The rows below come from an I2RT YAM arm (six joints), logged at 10 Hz.
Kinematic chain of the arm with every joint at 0, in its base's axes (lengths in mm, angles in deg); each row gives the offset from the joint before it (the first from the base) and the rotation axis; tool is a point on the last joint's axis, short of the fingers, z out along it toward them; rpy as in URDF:
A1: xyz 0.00 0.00 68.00 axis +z
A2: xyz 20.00 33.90 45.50 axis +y
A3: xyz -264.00 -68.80 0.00 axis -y
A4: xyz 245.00 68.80 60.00 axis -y
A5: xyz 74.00 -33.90 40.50 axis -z
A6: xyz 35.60 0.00 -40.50 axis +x
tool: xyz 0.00 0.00 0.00 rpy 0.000 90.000 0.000
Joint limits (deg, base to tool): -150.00..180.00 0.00..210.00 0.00..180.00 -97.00..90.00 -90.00..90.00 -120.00..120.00
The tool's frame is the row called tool.
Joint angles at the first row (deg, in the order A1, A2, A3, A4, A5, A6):
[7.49 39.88 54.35 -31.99 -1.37 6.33]
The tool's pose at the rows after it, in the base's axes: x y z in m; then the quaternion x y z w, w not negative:
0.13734, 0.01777, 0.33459, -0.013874, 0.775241, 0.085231, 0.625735
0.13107, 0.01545, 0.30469, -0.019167, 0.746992, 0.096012, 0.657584
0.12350, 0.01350, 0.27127, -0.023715, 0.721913, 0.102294, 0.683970
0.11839, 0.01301, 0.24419, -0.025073, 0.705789, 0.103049, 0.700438
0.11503, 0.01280, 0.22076, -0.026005, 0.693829, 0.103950, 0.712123
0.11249, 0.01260, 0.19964, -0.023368, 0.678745, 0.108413, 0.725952
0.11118, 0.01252, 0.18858, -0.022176, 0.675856, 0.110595, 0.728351
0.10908, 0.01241, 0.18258, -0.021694, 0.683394, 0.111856, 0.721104
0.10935, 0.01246, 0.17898, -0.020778, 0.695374, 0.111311, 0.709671
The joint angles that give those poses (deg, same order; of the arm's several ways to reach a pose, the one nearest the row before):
[6.90 33.19 42.48 -20.97 -1.84 6.35]
[5.61 27.18 32.73 -12.27 -4.14 6.35]
[4.58 20.45 22.87 -4.93 -5.80 6.37]
[4.51 15.07 15.49 -0.28 -5.89 6.35]
[4.53 10.39 9.39 3.07 -5.91 6.37]
[4.53 5.56 3.70 6.33 -5.91 6.98]
[4.53 2.67 1.13 6.48 -5.96 7.27]
[4.51 0.03 0.45 3.33 -6.11 7.40]
[4.53 0.12 0.45 1.52 -6.09 7.40]

